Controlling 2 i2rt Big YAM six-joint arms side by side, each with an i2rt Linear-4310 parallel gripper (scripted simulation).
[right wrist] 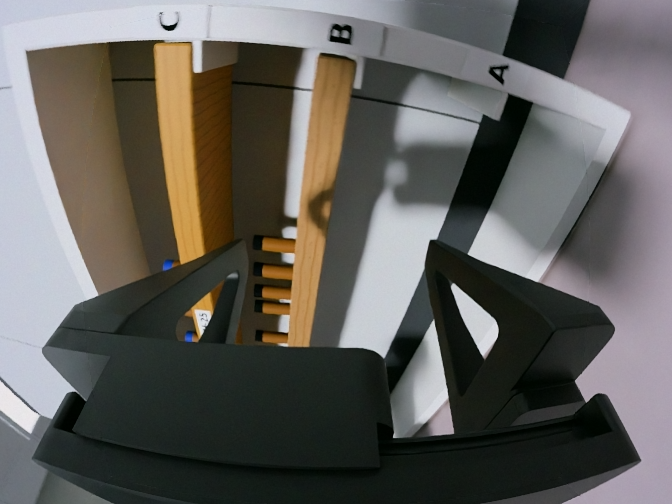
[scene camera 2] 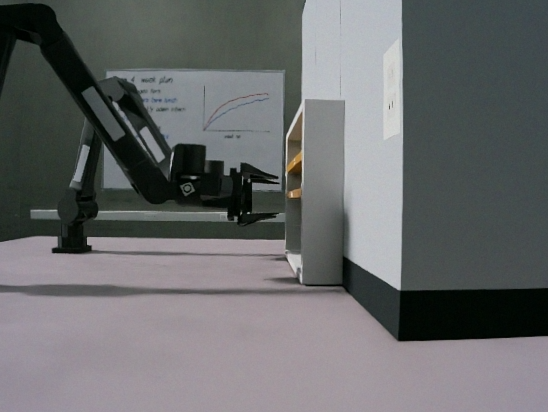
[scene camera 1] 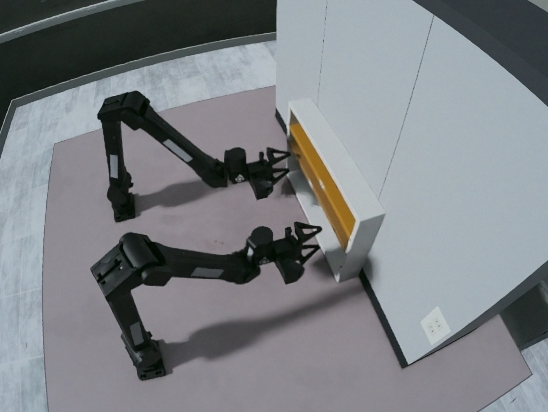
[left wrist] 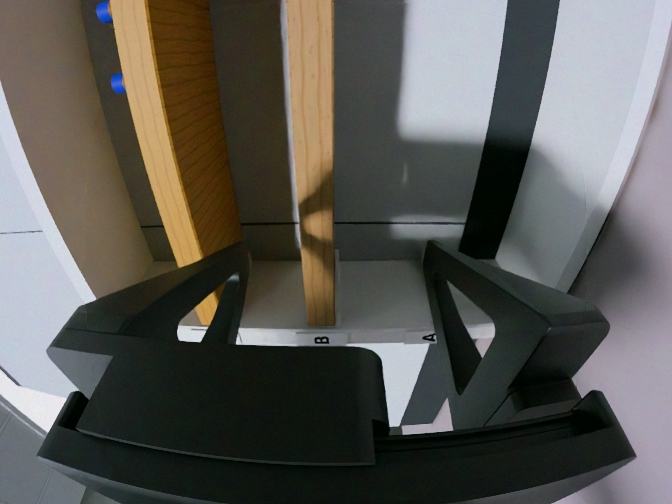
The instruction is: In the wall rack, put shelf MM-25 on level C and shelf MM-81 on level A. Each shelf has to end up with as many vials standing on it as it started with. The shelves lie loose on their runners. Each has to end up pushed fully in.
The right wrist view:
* my right gripper: 336, 251
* white wall rack: 63, 98
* pale wall: 398, 168
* dark baseboard: 495, 140
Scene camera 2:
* my right gripper: 277, 197
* pale wall: 447, 204
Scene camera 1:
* my right gripper: 320, 237
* dark baseboard: 367, 286
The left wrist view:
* my left gripper: 336, 253
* white wall rack: 602, 74
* pale wall: 413, 94
